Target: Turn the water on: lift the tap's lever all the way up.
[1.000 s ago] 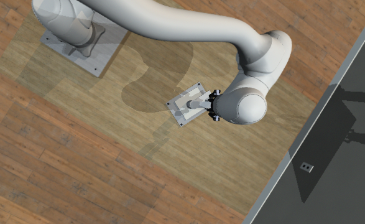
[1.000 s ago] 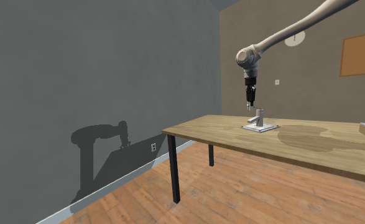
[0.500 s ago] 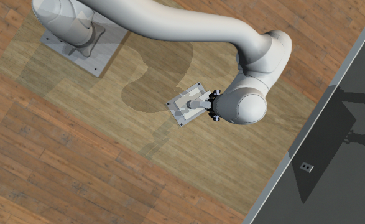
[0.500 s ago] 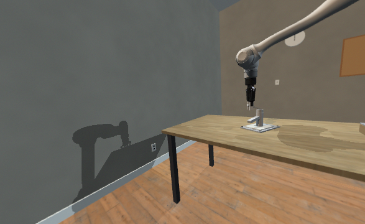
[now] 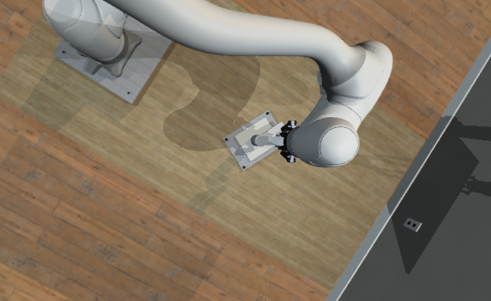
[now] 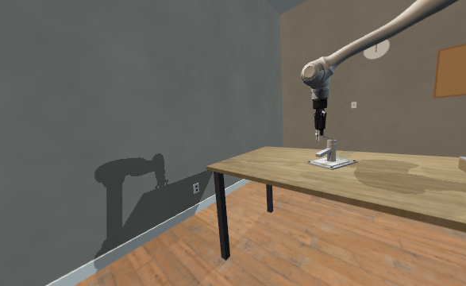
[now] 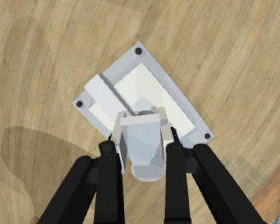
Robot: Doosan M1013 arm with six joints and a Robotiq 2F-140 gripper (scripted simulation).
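Now: the lever 20 mm behind my hand, 10 mm to the right of it and 10 mm below it. The rest, counted from my hand: plate (170 mm below, 60 mm behind, 40 mm to the right); metal tap (70 mm below, 40 mm behind, 20 mm to the right).
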